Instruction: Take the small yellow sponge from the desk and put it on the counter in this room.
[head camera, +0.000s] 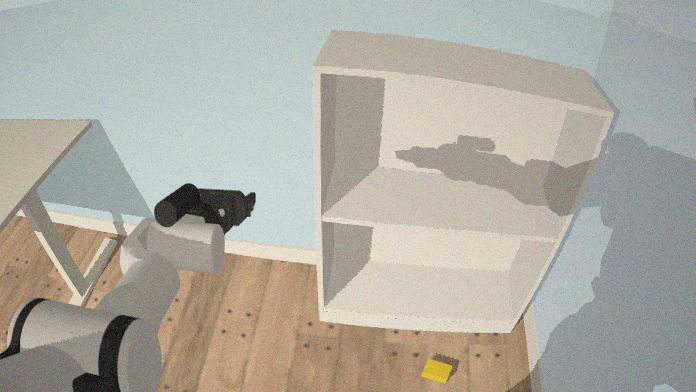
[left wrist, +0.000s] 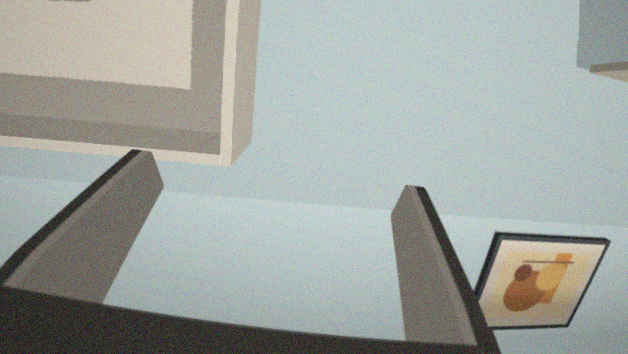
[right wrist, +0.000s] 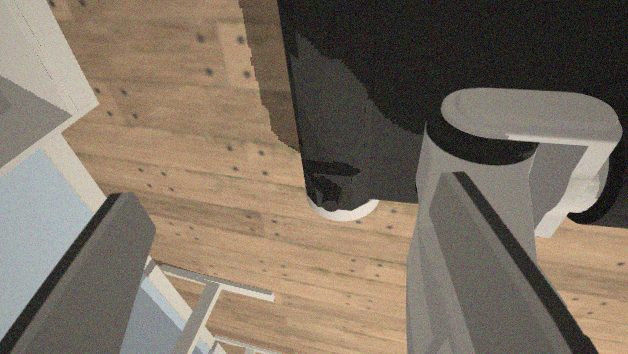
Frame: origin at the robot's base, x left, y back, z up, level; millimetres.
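Where they show: left gripper, fingertip midpoint: (head camera: 225, 195) (left wrist: 278, 184); right gripper, fingertip midpoint: (right wrist: 289, 201).
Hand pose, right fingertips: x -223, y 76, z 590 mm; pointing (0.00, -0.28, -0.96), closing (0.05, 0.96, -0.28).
Observation:
After its pixels a point has its place.
A small yellow block (head camera: 436, 371) {x -348, y -556, z 46 mm}, the sponge by its look, lies on the wooden floor in front of the shelf unit, low in the head view. A pale-topped table (head camera: 40, 155) {x 1204, y -903, z 721 mm} stands at the left; I cannot tell whether it is the desk or the counter. My left gripper (head camera: 253, 202) (left wrist: 278, 184) {x 226, y -450, z 965 mm} is open and empty, raised between the table and the shelf unit as seen in the head view, well away from the sponge. My right gripper (right wrist: 289, 201) {x -223, y 76, z 590 mm} is open and empty, above the floor beside my base. The sponge does not show in either wrist view.
A cream two-tier shelf unit (head camera: 450, 60) {x -246, y -907, z 1061 mm} (left wrist: 228, 100) {x 91, y -811, z 944 mm} (right wrist: 70, 85) {x 3, y -803, z 59 mm} stands against the blue wall. In the right wrist view my black base (right wrist: 350, 145) {x 57, y 36, z 191 mm} is at the top, with pale table legs (right wrist: 200, 315) {x 1224, y -762, z 215 mm} at the bottom. A framed picture (left wrist: 545, 280) {x 1250, y -1177, z 1489 mm} hangs on the wall.

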